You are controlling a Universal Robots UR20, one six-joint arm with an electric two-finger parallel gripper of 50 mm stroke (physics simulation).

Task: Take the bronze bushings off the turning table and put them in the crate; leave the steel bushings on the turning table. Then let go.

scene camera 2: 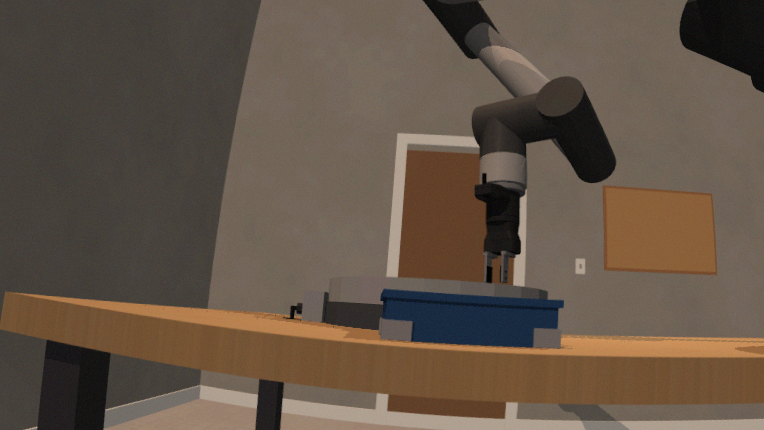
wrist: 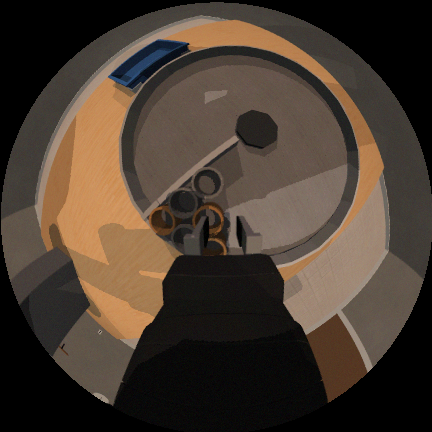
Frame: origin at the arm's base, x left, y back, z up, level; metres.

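Seen in the pictures: gripper, fingertip midpoint: [scene camera 2: 495, 282] [wrist: 222, 225].
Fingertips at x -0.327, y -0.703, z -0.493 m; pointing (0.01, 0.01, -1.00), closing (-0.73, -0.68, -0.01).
Offsets run from my fingertips to a thing's top centre. "spot": to the spot under its first point.
Three bronze bushings @(dx +0.059, dy +0.053, dz -0.016 m) [wrist: 151, 220] @(dx +0.013, dy +0.012, dz -0.016 m) [wrist: 220, 212] @(dx -0.017, dy +0.040, dz -0.016 m) [wrist: 225, 247] stand in a cluster on the turning table [wrist: 300, 150] [scene camera 2: 355, 291] in the wrist view. Three steel bushings @(dx +0.045, dy -0.023, dz -0.016 m) [wrist: 207, 169] [wrist: 184, 190] @(dx +0.020, dy +0.050, dz -0.016 m) [wrist: 174, 235] stand among them; the lowest is partly behind a finger. My gripper [wrist: 222, 225] [scene camera 2: 496, 279] is open and empty, pointing down. Its left finger overlaps the middle and lower bronze bushings in the wrist view. The fingertips show just above the turning table's rim in the scene view. The blue crate @(dx +0.416, dy -0.176, dz -0.057 m) [scene camera 2: 470, 322] [wrist: 150, 62] stands beside the turning table; its visible inside shows no bushing.
A thin straight bar @(spot: dx +0.063, dy -0.020, dz -0.016 m) [wrist: 192, 174] runs from the dark hub @(dx +0.050, dy -0.132, dz -0.046 m) [wrist: 256, 129] to the turning table's rim, next to the cluster. A raised wall surrounds the turning table. Grey corner blocks [scene camera 2: 396, 329] [scene camera 2: 546, 338] hold the crate's foot on the wooden table [scene camera 2: 213, 341].
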